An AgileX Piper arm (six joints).
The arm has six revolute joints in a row. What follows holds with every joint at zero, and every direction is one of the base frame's. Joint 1 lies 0.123 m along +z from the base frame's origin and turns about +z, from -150 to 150 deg. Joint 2 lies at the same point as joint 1 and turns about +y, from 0 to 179.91 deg. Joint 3 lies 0.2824 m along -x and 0.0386 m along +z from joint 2 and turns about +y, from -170 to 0 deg. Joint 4 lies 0.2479 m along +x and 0.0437 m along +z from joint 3 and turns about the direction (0.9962, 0, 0.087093), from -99.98 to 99.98 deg. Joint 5 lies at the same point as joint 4 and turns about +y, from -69.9 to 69.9 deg. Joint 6 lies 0.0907 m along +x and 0.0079 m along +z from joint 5 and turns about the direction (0.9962, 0, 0.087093), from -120 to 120 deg. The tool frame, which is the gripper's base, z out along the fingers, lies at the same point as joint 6; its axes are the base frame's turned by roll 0, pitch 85.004 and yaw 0 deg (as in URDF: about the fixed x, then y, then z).
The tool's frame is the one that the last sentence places.
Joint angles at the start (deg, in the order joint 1, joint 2, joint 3, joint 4, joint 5, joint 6):
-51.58, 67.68, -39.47, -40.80, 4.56, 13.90
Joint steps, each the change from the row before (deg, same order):
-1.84, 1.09, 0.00, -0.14, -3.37, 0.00
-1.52, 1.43, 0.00, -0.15, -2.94, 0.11
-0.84, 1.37, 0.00, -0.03, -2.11, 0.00
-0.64, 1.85, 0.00, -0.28, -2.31, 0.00
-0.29, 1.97, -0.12, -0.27, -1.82, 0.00
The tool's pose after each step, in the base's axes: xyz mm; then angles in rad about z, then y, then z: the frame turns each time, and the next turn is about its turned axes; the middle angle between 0 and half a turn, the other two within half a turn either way. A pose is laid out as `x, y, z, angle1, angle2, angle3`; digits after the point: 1 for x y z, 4 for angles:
150.2, -204.4, 278.2, -0.9474, 2.0106, -0.4782
150.2, -210.9, 275.0, -0.9368, 1.9968, -0.4633
151.5, -215.6, 271.1, -0.9250, 1.9926, -0.4521
154.3, -220.7, 265.1, -0.9067, 1.9941, -0.4431
158.0, -225.3, 258.4, -0.8879, 2.0020, -0.4352

